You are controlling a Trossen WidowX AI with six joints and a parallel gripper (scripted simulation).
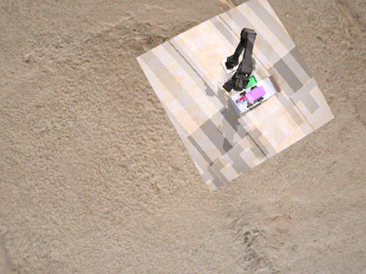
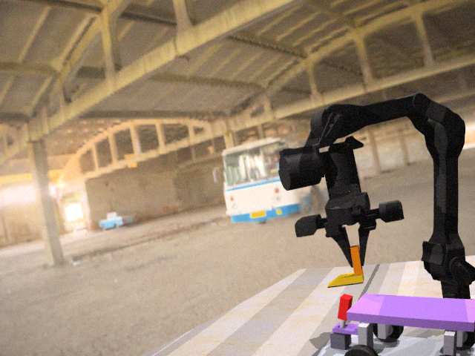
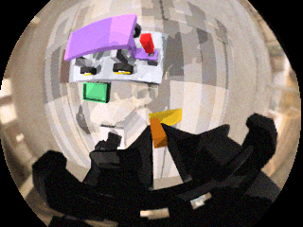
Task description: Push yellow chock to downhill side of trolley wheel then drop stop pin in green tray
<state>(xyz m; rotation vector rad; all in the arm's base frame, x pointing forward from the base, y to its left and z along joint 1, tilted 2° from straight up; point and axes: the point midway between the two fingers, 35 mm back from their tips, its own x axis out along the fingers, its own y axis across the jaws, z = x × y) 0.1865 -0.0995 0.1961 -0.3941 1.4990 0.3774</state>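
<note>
Right now the red-headed stop pin is 120 mm ahead of my gripper tip, 50 mm to the left of it and 50 mm below it. The rest, counted from my gripper tip: yellow chock: 10 mm ahead, 20 mm to the right, 10 mm below; purple-decked trolley: 120 mm ahead, 160 mm to the left, 60 mm below; grey ramp: 120 mm ahead, 170 mm to the left, 130 mm below.
</note>
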